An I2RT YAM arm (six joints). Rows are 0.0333 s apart.
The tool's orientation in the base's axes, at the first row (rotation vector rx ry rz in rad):
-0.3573, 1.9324, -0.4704
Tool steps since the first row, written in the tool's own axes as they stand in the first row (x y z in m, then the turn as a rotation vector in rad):
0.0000, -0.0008, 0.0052, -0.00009, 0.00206, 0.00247
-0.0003, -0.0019, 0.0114, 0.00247, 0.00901, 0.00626
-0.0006, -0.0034, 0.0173, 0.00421, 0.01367, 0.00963
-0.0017, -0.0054, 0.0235, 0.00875, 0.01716, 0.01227
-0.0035, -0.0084, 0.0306, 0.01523, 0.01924, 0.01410
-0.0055, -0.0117, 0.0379, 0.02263, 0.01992, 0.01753
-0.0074, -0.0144, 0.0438, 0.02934, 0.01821, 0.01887
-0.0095, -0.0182, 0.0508, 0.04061, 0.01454, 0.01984
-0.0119, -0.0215, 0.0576, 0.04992, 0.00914, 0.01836
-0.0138, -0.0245, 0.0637, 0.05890, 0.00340, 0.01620
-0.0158, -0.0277, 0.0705, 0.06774, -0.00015, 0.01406
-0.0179, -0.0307, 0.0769, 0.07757, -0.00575, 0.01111
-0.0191, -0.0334, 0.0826, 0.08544, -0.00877, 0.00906
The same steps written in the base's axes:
0.0048, -0.0015, -0.0015, 0.00224, 0.00145, -0.00180
0.0107, -0.0034, -0.0029, 0.00450, 0.00579, -0.00853
0.0163, -0.0055, -0.0041, 0.00677, 0.00855, -0.01336
0.0225, -0.0077, -0.0044, 0.00731, 0.00913, -0.01961
0.0298, -0.0107, -0.0041, 0.00640, 0.00773, -0.02646
0.0374, -0.0138, -0.0035, 0.00665, 0.00443, -0.03395
0.0437, -0.0163, -0.0028, 0.00532, -0.00032, -0.03899
0.0511, -0.0198, -0.0018, 0.00194, -0.00879, -0.04662
0.0584, -0.0227, -0.0007, -0.00287, -0.01750, -0.05097
0.0648, -0.0255, 0.0000, -0.00817, -0.02625, -0.05466
0.0720, -0.0285, 0.0008, -0.01347, -0.03302, -0.05928
0.0788, -0.0312, 0.0016, -0.01984, -0.04191, -0.06343
0.0846, -0.0339, 0.0018, -0.02469, -0.04779, -0.06757

